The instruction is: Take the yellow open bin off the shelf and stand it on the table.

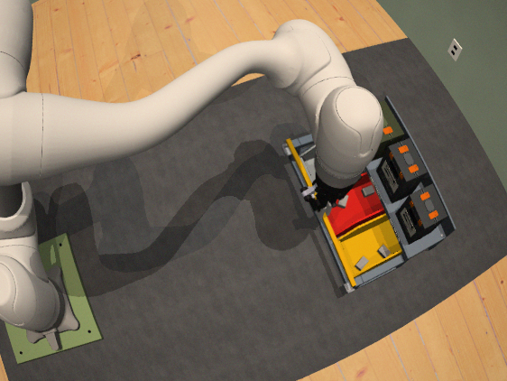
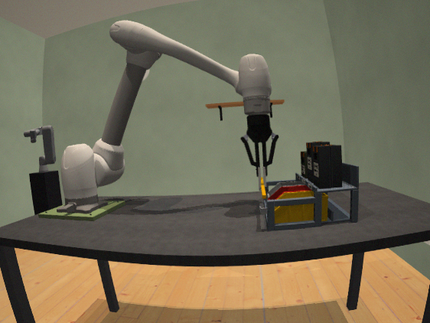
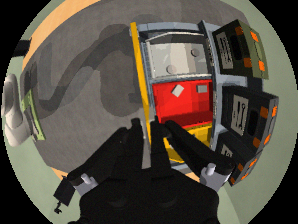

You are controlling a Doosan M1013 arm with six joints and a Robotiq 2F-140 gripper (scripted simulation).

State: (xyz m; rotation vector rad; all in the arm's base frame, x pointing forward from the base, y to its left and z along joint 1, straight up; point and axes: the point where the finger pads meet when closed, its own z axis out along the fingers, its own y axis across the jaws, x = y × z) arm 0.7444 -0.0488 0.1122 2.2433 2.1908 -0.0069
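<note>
Now: hand 10 cm short of the red bin and 9 cm above it. Round my hand: yellow open bin 10 cm ahead, 11 cm to the right, 9 cm below; grey bin 11 cm ahead, 11 cm to the left, 9 cm below; yellow bar 3 cm below.
</note>
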